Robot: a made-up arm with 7 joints.
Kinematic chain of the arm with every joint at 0, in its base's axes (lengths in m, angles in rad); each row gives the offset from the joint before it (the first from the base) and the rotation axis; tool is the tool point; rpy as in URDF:
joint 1: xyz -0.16 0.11 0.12 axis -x
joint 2: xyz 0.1 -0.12 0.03 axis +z
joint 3: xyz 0.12 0 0.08 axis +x
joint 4: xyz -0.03 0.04 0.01 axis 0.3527 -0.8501 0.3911
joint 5: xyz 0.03 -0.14 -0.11 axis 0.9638 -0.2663 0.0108
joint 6: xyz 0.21 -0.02 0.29 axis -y
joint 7: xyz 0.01 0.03 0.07 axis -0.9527 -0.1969 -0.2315
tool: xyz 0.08 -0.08 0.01 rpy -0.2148 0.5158 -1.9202
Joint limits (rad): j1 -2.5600..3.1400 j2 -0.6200..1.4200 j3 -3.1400..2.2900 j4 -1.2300..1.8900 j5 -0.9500..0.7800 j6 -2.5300..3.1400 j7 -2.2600..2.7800
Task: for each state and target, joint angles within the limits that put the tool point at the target. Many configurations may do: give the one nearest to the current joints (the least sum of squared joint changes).
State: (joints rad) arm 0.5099 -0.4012 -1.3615 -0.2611 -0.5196 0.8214 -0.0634
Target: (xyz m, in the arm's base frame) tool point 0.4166 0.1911 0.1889
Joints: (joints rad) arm 0.7379 -0.1422 -1.4686 -0.1489 -0.5581 0.5217 -0.0256
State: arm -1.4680 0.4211 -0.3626 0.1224 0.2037 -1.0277 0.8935
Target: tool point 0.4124 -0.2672 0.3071
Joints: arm -1.0711 0.4927 -0.3550 0.0392 0.3082 -0.9412 0.9911
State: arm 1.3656 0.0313 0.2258 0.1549 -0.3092 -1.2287 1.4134
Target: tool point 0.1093 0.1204 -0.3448
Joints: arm 1.9561 1.0443 -0.0174 0.1016 -0.8368 -1.0890 1.6006
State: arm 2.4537 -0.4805 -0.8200 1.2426 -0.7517 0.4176 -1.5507
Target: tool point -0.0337 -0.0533 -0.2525
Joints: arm 2.9516 0.1267 -0.7001 1.5312 -0.8459 0.4971 -1.4784
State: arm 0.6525 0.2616 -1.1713 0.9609 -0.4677 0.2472 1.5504
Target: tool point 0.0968 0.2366 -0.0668
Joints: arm 0.7313 -0.0914 -1.5011 0.7729 -0.7699 0.5963 1.6635
